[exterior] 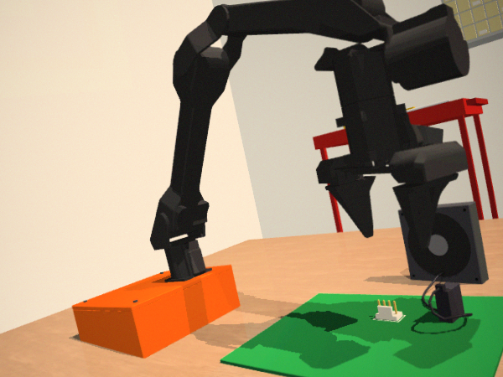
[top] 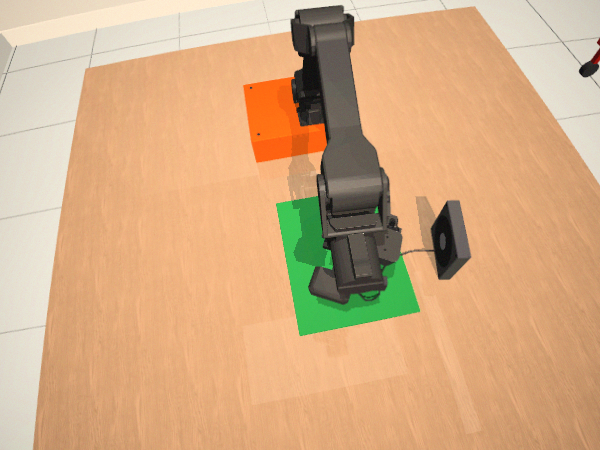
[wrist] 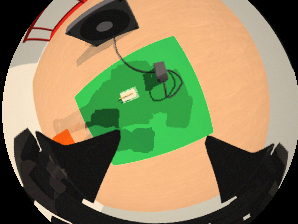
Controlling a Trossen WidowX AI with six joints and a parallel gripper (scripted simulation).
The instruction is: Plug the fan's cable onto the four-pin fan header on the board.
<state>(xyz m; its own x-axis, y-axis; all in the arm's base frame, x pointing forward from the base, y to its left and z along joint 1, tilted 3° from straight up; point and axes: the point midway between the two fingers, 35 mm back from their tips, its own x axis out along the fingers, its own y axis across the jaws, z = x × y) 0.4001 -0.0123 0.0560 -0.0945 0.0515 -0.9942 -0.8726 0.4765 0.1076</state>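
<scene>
My gripper tip is now 100 mm above the plug, 70 mm to the right of it and 20 mm short of it. From my gripper tip the other things lie so: fan: 210 mm to the left, 60 mm below, 30 mm behind; green board: 130 mm below, 60 mm behind, 20 mm to the left; white four-pin fan header: 120 mm below, 60 mm to the left, 50 mm behind.
</scene>
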